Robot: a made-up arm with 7 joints.
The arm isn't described. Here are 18 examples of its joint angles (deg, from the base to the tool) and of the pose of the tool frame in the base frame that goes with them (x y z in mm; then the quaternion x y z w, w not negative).
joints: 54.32 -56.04 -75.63 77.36 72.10 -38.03 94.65
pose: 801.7 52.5 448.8 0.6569 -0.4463 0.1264 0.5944
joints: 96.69 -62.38 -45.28 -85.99 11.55 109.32 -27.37
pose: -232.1 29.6 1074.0 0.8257 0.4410 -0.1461 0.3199
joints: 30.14 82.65 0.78 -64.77 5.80 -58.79 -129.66
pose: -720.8 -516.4 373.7 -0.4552 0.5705 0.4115 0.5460
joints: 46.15 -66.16 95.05 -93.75 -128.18 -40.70 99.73
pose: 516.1 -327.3 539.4 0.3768 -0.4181 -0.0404 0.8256
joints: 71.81 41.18 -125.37 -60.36 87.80 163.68 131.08
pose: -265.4 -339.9 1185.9 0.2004 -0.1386 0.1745 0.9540
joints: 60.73 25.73 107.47 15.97 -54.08 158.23 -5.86
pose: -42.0 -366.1 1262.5 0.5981 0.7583 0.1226 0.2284
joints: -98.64 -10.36 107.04 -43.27 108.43 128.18 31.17
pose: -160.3 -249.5 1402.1 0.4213 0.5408 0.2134 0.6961
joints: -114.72 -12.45 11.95 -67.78 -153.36 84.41 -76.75
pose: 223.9 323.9 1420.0 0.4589 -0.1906 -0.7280 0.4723
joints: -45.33 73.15 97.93 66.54 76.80 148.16 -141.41
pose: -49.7 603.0 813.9 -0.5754 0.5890 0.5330 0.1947
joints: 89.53 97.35 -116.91 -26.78 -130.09 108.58 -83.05
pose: -20.6 -894.2 834.9 0.7073 0.6605 0.0786 0.2393
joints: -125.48 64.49 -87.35 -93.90 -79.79 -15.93 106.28
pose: 661.8 -109.2 546.1 0.4427 -0.7359 0.0080 0.5123
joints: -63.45 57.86 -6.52 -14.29 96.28 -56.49 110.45
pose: -102.4 882.1 1187.2 0.0554 -0.2824 0.9150 0.2829
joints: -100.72 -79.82 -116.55 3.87 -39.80 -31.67 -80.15
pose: -255.6 -915.6 969.8 0.7304 -0.3317 -0.5504 0.2312
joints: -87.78 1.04 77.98 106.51 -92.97 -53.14 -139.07
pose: 495.1 -236.2 1033.0 -0.8643 -0.1530 0.2278 0.4215
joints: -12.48 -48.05 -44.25 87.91 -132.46 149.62 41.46
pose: 586.8 -164.5 565.8 -0.5343 -0.3986 -0.6435 0.3762
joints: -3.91 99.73 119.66 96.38 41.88 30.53 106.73
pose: -160.0 680.5 311.4 -0.3087 0.0162 -0.9509 0.0143
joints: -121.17 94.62 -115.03 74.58 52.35 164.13 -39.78
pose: 23.2 571.9 360.0 -0.4725 0.0794 -0.8599 0.1762
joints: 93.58 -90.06 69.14 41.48 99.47 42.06 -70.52
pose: -540.3 858.2 396.9 -0.6313 0.4329 0.0009 0.6435
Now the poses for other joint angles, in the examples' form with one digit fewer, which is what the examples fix.
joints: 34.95 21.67 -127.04 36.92 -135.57 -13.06 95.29
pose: -250 -467 1629 -0.347 0.222 -0.301 0.860
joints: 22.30 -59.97 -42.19 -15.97 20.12 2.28 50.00
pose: 919 356 1250 0.319 -0.181 0.926 0.090
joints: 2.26 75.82 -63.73 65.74 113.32 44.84 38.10
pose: -441 -683 1098 0.451 0.541 -0.215 0.676
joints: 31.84 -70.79 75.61 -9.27 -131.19 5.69 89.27
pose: 1007 288 1115 0.153 -0.325 0.830 0.428
